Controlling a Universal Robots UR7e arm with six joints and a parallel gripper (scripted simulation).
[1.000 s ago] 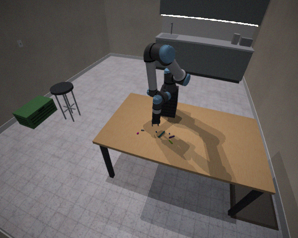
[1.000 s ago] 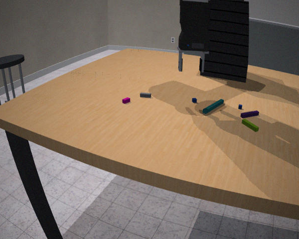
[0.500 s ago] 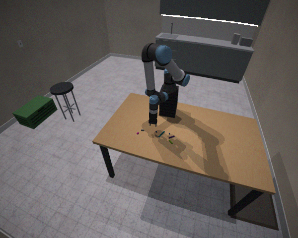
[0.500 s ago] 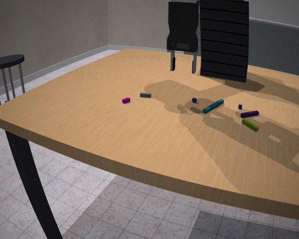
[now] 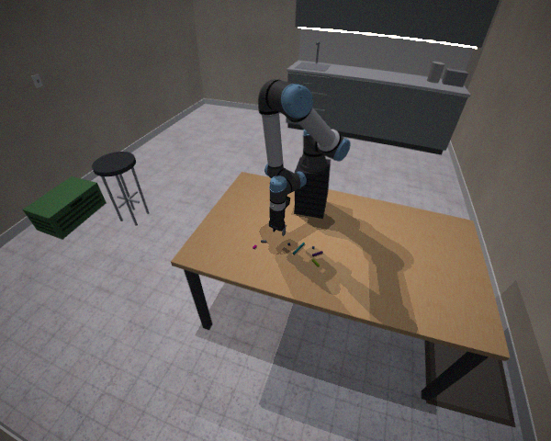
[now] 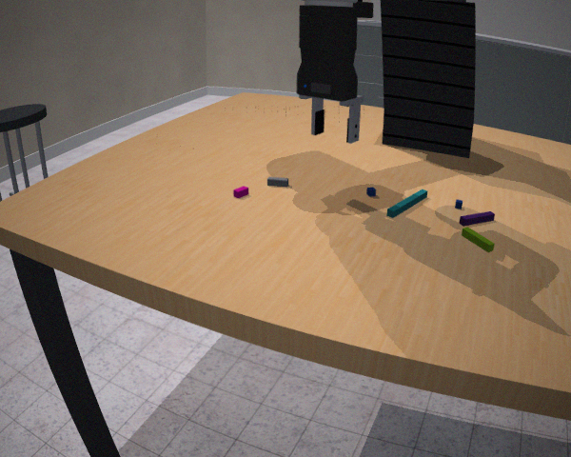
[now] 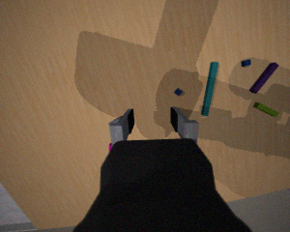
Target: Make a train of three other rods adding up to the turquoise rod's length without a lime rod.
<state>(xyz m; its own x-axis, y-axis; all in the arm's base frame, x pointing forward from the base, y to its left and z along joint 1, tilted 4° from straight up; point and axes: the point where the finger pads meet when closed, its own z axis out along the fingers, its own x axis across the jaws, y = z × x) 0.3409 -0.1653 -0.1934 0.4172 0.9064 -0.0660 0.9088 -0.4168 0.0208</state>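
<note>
My gripper is now 90 mm above the grey rod and 80 mm to the left of it. From my hand the other things lie so: turquoise rod (110 mm to the left, 90 mm below, 30 mm ahead); purple rod (210 mm to the left, 90 mm below, 50 mm ahead); magenta rod (120 mm to the right, 90 mm below, 50 mm ahead).
</note>
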